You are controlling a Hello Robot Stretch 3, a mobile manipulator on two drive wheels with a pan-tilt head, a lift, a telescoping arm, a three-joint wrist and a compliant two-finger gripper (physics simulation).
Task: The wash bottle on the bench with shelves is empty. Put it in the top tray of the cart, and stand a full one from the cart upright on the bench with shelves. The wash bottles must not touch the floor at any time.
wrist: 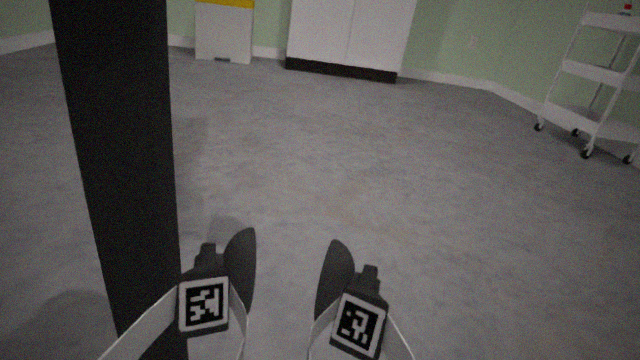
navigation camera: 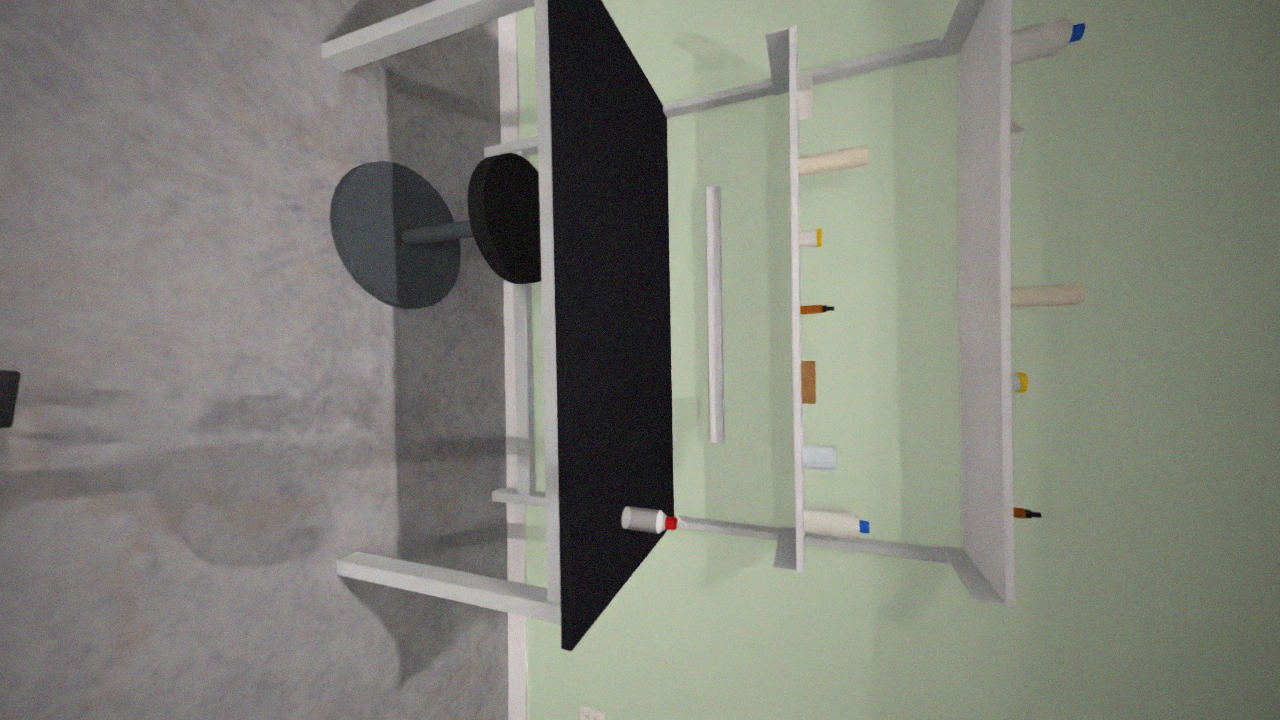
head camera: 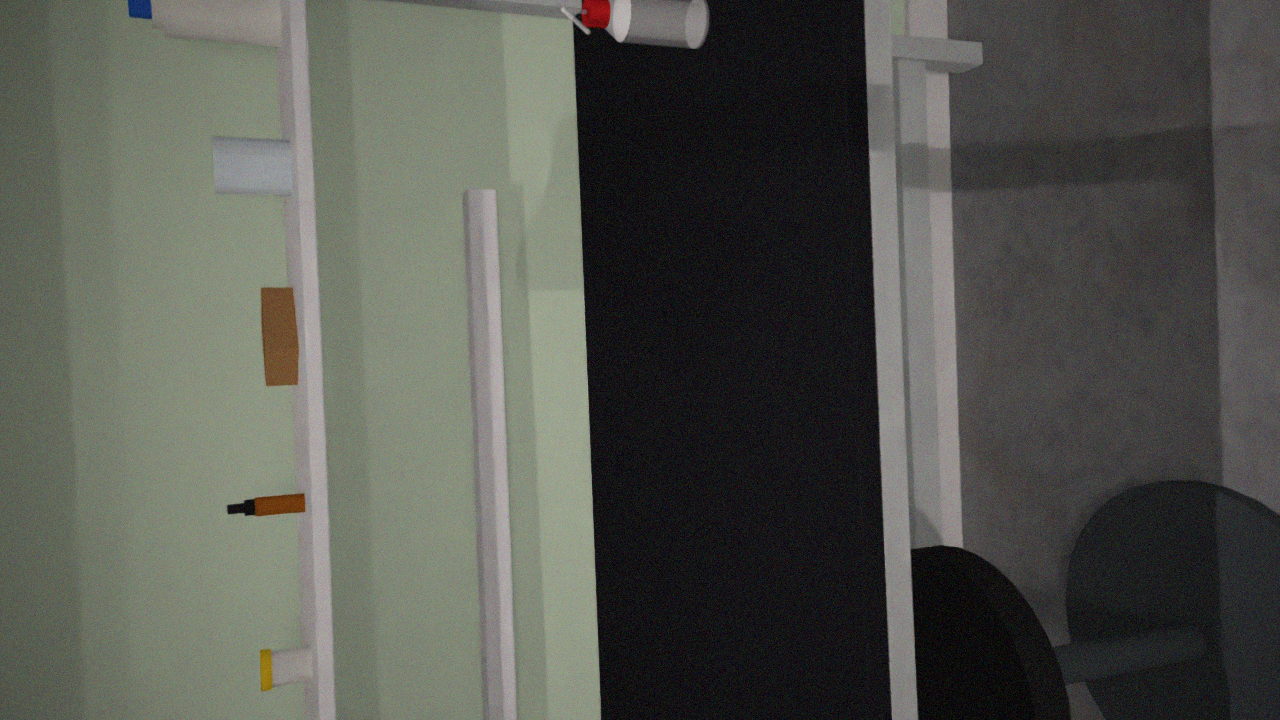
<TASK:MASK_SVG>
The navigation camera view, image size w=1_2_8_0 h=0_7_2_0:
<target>white wash bottle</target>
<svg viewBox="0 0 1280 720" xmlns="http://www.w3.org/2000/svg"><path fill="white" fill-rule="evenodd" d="M621 515L621 526L627 530L659 534L666 529L676 530L677 525L686 526L676 514L674 515L675 517L669 517L662 510L625 506Z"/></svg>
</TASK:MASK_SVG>
